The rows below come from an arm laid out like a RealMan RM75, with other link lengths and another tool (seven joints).
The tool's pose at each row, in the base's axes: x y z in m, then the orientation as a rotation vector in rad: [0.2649, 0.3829, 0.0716, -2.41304, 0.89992, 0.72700]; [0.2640, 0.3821, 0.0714, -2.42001, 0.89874, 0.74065]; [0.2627, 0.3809, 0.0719, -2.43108, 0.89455, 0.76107]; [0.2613, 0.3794, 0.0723, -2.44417, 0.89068, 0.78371]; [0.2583, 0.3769, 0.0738, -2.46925, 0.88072, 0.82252]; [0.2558, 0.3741, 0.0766, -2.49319, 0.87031, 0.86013]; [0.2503, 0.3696, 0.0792, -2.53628, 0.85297, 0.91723]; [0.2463, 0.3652, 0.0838, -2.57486, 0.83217, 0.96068]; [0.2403, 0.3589, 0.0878, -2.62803, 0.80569, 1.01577]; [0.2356, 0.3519, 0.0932, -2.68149, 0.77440, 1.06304]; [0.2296, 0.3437, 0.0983, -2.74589, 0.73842, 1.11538]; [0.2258, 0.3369, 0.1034, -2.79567, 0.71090, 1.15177]
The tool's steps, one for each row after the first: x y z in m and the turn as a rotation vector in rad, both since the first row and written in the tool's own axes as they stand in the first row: [-0.0001, 0.0012, 0.0000, -0.01186, -0.00485, 0.00206]; [-0.0007, 0.0028, -0.0007, -0.03005, -0.01236, 0.00342]; [-0.0012, 0.0047, -0.0014, -0.05101, -0.01996, 0.00551]; [-0.0029, 0.0082, -0.0031, -0.08913, -0.03229, 0.00682]; [-0.0050, 0.0112, -0.0060, -0.12592, -0.04412, 0.00778]; [-0.0081, 0.0174, -0.0088, -0.18766, -0.05845, 0.00848]; [-0.0115, 0.0221, -0.0136, -0.23940, -0.06779, 0.00420]; [-0.0150, 0.0297, -0.0184, -0.30887, -0.07653, -0.00054]; [-0.0182, 0.0365, -0.0250, -0.37504, -0.08135, -0.00942]; [-0.0215, 0.0450, -0.0317, -0.45294, -0.08319, -0.01884]; [-0.0240, 0.0511, -0.0383, -0.51140, -0.08178, -0.02600]
